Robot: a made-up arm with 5 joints.
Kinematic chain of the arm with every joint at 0, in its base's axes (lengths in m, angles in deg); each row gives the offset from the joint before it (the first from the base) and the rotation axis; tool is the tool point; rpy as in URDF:
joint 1: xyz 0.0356 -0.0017 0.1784 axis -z
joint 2: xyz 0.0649 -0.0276 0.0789 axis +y
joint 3: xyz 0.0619 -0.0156 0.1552 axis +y
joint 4: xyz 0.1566 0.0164 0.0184 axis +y
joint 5: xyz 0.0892 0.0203 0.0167 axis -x
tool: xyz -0.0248 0.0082 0.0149 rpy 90 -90 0
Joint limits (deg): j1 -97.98..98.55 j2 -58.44..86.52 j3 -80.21..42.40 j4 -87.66..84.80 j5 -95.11..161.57
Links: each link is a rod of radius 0.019 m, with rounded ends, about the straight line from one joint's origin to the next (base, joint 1, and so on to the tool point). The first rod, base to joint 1, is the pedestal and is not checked.
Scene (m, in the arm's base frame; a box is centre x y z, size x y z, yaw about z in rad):
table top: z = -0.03
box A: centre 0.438 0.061 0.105 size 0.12 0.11 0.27 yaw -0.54
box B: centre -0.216 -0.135 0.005 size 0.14 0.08 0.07 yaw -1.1
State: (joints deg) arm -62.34 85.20 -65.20 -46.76 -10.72
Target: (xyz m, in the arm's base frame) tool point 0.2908 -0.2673 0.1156
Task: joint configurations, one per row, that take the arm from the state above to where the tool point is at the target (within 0.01 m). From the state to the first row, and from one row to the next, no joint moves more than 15 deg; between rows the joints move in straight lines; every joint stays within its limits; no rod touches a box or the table.
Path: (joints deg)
1: -48.53 77.28 -65.34 -44.44 -11.60
2: -34.72 69.36 -65.48 -42.11 -12.48
3: -20.91 61.44 -65.62 -39.79 -13.36
4: -7.10 53.52 -65.76 -37.46 -14.24
5: 7.82 47.70 -60.53 -50.03 -25.75
6: 22.75 41.87 -55.31 -62.61 -37.25
7: 37.67 36.05 -50.08 -75.18 -48.75
8: 39.68 48.67 -43.30 -74.47 -40.56
9: 41.70 61.28 -36.52 -73.76 -32.37
10: 43.71 73.90 -29.73 -73.05 -24.18
11: 45.72 86.52 -22.95 -72.34 -15.99

